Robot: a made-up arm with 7 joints. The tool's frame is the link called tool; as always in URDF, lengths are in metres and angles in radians. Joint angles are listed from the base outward. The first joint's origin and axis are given. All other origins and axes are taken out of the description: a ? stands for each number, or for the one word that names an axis. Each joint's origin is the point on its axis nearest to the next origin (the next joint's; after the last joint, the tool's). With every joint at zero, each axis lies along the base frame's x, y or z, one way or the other. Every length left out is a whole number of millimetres.
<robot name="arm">
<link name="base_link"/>
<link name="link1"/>
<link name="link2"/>
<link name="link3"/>
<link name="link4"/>
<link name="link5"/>
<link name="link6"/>
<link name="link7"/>
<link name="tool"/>
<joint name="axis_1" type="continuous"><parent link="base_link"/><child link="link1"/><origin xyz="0.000 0.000 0.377"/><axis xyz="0 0 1"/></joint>
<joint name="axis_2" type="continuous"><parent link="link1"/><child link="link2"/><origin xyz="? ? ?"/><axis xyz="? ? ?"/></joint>
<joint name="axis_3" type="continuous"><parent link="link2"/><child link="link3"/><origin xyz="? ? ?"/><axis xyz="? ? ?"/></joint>
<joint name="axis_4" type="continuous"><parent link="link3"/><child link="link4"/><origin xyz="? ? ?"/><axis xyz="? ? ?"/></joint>
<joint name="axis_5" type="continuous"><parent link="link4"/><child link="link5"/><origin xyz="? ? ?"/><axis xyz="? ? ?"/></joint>
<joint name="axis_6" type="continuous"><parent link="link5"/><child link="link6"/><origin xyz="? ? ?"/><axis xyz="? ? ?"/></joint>
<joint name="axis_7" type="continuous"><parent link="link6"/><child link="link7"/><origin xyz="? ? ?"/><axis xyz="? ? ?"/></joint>
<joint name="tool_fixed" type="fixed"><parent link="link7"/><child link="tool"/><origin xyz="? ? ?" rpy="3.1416 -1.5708 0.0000"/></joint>
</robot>
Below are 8 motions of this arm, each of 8 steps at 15 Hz.
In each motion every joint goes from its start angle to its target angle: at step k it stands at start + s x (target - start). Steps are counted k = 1, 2, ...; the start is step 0. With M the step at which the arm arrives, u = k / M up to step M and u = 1 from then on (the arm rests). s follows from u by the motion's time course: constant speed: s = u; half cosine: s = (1 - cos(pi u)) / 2; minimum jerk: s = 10 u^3 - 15 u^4 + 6 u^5.
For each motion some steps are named. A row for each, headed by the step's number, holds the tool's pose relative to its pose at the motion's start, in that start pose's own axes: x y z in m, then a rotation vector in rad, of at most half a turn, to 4 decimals.
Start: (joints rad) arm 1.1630 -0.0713 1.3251 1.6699 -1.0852 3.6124 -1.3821
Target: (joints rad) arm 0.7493 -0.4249 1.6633 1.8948 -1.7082 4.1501 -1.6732
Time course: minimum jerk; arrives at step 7
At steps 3, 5, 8:
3: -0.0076 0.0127 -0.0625 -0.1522 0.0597 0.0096
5: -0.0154 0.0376 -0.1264 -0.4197 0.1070 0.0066
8: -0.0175 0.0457 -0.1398 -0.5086 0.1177 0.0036

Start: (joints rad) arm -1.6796 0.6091 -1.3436 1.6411 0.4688 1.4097 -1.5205
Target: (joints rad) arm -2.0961 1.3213 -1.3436 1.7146 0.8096 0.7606 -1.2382
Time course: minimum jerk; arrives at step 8
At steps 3, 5, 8:
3: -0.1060 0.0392 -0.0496 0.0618 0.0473 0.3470
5: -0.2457 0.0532 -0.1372 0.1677 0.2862 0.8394
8: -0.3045 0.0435 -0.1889 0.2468 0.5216 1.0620

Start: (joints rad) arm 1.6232 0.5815 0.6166 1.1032 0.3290 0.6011 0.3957
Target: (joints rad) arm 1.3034 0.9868 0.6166 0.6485 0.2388 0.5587 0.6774
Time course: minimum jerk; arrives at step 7
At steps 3, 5, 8:
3: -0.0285 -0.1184 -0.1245 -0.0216 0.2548 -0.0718
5: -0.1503 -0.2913 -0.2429 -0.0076 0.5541 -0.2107
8: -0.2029 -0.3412 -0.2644 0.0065 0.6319 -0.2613

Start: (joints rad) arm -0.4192 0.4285 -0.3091 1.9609 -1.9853 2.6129 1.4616
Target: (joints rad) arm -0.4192 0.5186 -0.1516 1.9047 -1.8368 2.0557 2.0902
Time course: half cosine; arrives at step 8
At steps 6, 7, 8:
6: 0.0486 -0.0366 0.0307 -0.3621 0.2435 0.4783
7: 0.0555 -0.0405 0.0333 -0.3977 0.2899 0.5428
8: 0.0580 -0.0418 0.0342 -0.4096 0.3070 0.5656

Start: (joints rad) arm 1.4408 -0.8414 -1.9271 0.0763 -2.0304 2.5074 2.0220
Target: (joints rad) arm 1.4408 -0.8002 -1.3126 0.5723 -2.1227 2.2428 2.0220
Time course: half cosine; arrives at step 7
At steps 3, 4, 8:
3: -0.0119 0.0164 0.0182 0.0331 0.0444 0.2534
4: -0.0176 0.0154 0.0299 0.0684 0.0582 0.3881
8: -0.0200 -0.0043 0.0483 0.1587 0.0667 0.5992

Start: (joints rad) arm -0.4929 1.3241 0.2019 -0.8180 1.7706 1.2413 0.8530
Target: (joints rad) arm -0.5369 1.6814 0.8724 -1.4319 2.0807 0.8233 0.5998
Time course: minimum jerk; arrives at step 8
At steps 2, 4, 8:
2: -0.0354 -0.0292 0.0258 0.0693 -0.1109 0.0193
4: -0.1755 -0.1631 0.0742 0.3692 -0.5280 0.0359
8: -0.3226 -0.3423 0.0096 0.8352 -0.9809 -0.0659

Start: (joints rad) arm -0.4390 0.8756 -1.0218 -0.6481 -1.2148 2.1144 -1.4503
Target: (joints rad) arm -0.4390 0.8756 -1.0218 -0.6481 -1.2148 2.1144 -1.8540
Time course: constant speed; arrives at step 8
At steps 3, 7, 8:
3: 0.0000 0.0000 0.0000 0.0000 0.0000 -0.1514
7: 0.0000 0.0000 0.0000 0.0000 0.0000 -0.3532
8: 0.0000 0.0000 0.0000 0.0000 0.0000 -0.4037

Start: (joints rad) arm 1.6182 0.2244 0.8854 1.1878 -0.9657 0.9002 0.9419
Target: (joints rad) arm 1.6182 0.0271 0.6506 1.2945 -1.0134 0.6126 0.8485
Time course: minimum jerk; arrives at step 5
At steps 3, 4, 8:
3: -0.0659 0.0821 0.1646 -0.3304 -0.2940 -0.0845
4: -0.1014 0.1188 0.2196 -0.4489 -0.4144 -0.1216
8: -0.1100 0.1273 0.2311 -0.4748 -0.4418 -0.1302

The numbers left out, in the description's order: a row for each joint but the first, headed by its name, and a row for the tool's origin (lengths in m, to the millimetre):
axis_2: xyz 0.000 -0.067 0.000, axis 0 -1 0
axis_3: xyz 0.000 0.000 0.388, axis 0 0 1
axis_4: xyz 0.020 0.052 0.000, axis 0 1 0
axis_5: xyz -0.018 0.000 0.361, axis 0 0 1
axis_6: xyz 0.000 -0.117 0.000, axis 0 -1 0
axis_7: xyz 0.018 0.000 0.131, axis 1 0 0
tool: xyz 0.000 0.000 0.000

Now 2 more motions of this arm.
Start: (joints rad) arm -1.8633 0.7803 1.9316 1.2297 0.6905 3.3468 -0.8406
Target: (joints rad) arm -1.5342 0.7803 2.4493 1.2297 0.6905 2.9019 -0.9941
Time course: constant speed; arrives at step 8
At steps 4, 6, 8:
4: 0.1017 -0.0354 -0.0039 0.2222 -0.3231 0.2698
6: 0.1570 -0.0447 -0.0037 0.3661 -0.4476 0.4177
8: 0.2152 -0.0475 -0.0026 0.5281 -0.5434 0.5729

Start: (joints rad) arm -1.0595 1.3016 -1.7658 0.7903 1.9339 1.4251 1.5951
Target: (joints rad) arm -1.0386 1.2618 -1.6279 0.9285 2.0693 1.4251 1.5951
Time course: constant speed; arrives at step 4
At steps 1, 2, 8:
1: 0.0272 0.0174 -0.0020 -0.0160 0.0399 0.0573
2: 0.0538 0.0356 -0.0057 -0.0307 0.0810 0.1136
8: 0.1049 0.0738 -0.0181 -0.0563 0.1669 0.2234

